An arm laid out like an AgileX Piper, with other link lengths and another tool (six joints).
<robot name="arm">
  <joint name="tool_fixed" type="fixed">
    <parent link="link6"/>
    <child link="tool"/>
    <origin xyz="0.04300 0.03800 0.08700" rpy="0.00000 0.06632 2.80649"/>
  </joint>
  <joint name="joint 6" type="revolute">
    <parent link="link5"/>
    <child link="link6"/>
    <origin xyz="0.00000 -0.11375 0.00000" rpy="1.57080 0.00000 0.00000"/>
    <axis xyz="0 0 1"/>
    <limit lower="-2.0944" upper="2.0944"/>
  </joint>
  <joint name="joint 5" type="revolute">
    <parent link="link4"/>
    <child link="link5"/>
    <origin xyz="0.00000 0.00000 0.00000" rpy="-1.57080 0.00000 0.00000"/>
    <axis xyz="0 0 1"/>
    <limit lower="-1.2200" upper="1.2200"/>
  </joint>
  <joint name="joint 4" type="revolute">
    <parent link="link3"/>
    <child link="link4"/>
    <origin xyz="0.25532 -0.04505 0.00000" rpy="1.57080 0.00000 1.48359"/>
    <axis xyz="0 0 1"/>
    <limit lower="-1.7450" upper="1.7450"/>
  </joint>
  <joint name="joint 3" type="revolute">
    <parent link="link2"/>
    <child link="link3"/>
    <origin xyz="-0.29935 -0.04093 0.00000"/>
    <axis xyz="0 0 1"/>
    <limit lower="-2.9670" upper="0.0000"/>
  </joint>
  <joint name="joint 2" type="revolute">
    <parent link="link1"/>
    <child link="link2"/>
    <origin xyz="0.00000 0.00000 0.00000" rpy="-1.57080 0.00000 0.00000"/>
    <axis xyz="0 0 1"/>
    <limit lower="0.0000" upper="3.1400"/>
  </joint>
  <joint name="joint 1" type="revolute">
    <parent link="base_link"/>
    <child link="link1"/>
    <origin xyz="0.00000 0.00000 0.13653"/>
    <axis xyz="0 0 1"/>
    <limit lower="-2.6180" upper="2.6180"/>
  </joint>
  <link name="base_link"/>
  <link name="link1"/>
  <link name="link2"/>
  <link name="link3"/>
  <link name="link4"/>
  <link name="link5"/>
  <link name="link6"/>
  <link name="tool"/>
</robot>
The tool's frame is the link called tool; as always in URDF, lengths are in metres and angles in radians.
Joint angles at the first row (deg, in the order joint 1, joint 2, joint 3, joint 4, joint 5, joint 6):
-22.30 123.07 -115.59 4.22 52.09 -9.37
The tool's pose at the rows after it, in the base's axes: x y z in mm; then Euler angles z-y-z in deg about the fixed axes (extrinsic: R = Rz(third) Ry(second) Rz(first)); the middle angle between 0 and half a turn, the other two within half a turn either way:
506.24 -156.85 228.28 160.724 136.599 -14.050
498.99 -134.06 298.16 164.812 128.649 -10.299
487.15 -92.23 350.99 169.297 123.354 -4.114
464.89 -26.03 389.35 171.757 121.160 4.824
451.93 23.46 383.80 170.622 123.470 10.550
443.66 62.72 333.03 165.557 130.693 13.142
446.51 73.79 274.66 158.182 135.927 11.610
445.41 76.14 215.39 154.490 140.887 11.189
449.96 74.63 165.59 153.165 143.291 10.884
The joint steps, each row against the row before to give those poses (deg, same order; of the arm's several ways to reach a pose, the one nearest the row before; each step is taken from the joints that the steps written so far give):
0.00 -4.19 -0.31 0.86 0.38 -0.11
0.48 -6.88 -0.55 4.39 0.12 -0.06
2.16 -5.45 -0.40 4.95 1.58 0.00
5.52 -4.95 -0.25 3.24 3.91 -0.14
6.43 -1.75 2.25 -1.55 1.46 -0.07
7.57 0.07 7.46 -6.04 -1.67 -0.21
3.95 1.96 7.57 -5.46 -5.28 -1.35
1.39 2.74 7.28 -2.07 -5.31 -1.54
0.10 3.52 5.08 -0.47 -6.28 -0.96

